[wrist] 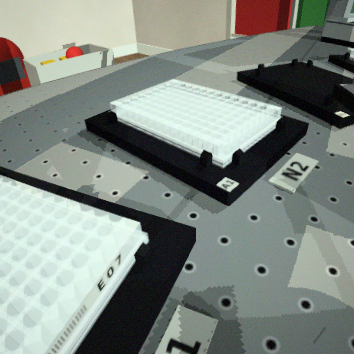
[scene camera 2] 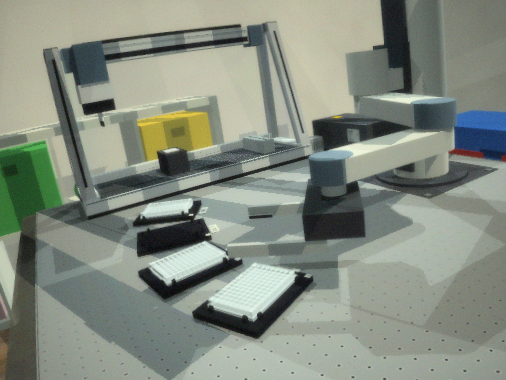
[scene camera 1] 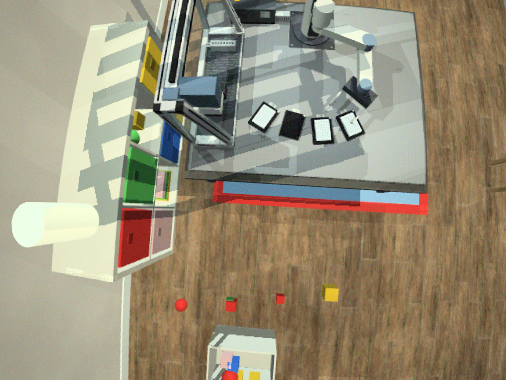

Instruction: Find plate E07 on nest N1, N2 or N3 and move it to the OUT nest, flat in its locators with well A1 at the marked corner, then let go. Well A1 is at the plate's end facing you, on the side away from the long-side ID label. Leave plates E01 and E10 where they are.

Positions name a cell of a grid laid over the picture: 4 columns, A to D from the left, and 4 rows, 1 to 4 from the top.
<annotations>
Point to an N1 nest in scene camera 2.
C4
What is my gripper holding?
Nothing.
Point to an OUT nest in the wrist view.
D1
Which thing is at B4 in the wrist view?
An N1 nest.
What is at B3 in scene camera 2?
An OUT nest.
</annotations>
